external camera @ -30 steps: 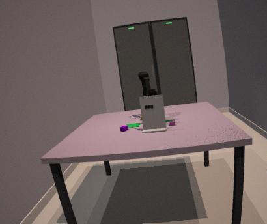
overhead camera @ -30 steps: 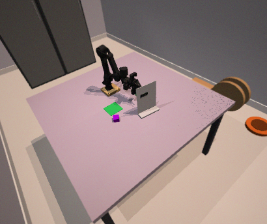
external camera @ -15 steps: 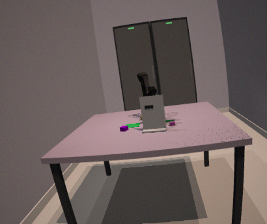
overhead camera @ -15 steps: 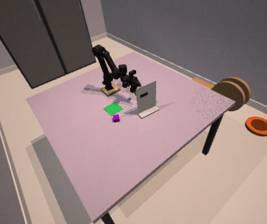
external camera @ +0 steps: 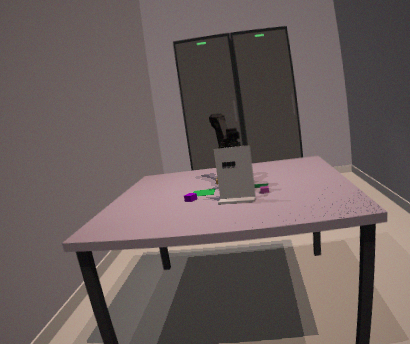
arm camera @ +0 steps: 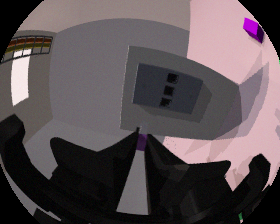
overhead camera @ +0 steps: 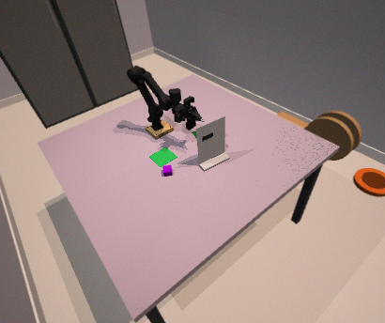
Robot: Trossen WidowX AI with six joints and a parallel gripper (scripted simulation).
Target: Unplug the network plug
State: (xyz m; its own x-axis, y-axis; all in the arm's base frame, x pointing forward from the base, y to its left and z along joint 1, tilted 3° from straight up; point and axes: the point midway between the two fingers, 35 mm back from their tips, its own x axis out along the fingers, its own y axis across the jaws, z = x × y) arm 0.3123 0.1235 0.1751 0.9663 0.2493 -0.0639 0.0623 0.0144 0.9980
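My gripper tip is 9 cm past the green marked square, 22 cm to the left of it and 21 cm above it. The rest, counted from my gripper tip: network plug 1 cm ahead; panel 10 cm ahead, 2 cm to the right, 10 cm below.
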